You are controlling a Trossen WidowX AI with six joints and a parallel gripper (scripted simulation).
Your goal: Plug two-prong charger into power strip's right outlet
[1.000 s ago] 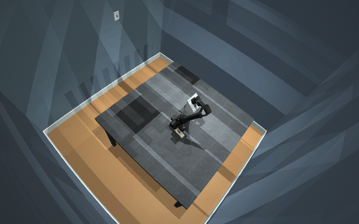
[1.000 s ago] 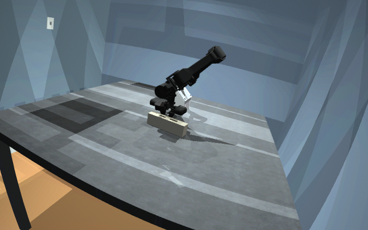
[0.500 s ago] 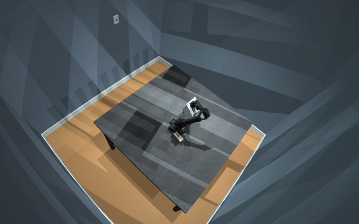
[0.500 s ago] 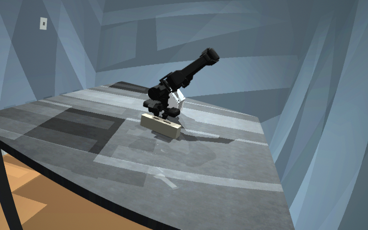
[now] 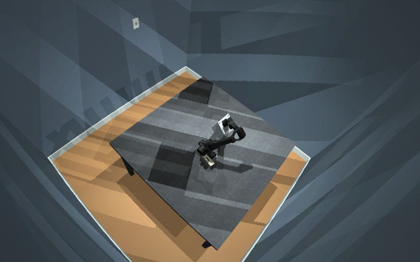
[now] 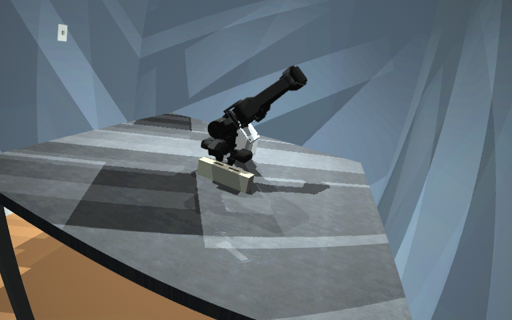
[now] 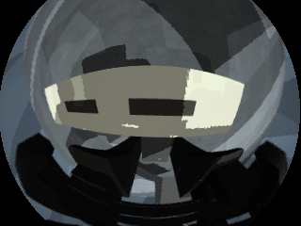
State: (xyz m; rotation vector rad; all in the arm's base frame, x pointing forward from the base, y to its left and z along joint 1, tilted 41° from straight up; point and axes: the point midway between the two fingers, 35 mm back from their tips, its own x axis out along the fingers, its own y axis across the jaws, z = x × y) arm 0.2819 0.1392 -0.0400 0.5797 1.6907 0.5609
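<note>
The two-prong charger lies 2 cm ahead of my gripper tip and 1 cm above it.
</note>
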